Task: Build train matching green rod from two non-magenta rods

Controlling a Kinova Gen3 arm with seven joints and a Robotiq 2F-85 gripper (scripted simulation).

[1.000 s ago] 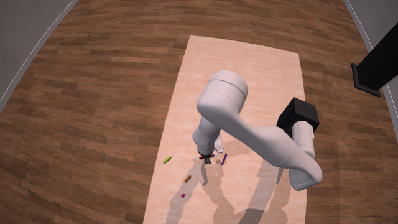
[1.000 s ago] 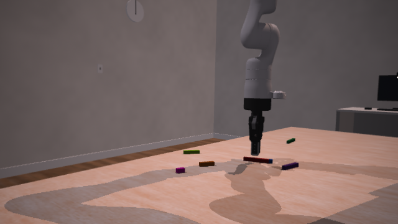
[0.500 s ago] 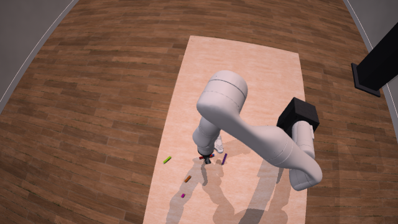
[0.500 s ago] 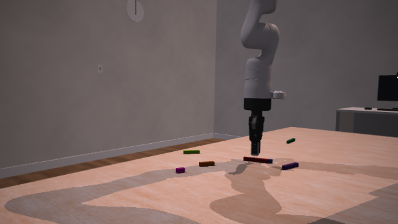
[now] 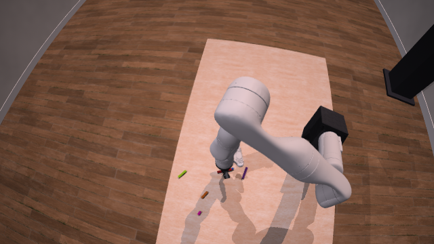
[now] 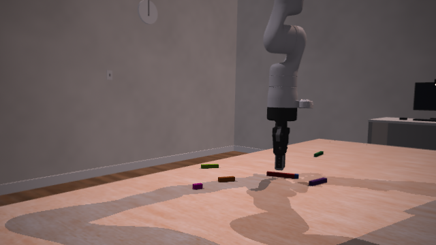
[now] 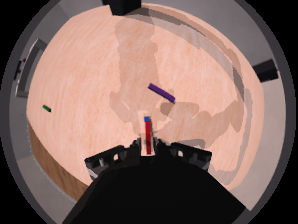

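My hand is 3 cm above the red rod. From my hand the other things lie so: orange rod 14 cm to the left, 5 cm ahead, 3 cm below; then blue rod 4 cm behind, 3 cm below, 2 cm to the right; then purple rod 10 cm behind, 3 cm below, 2 cm to the right.
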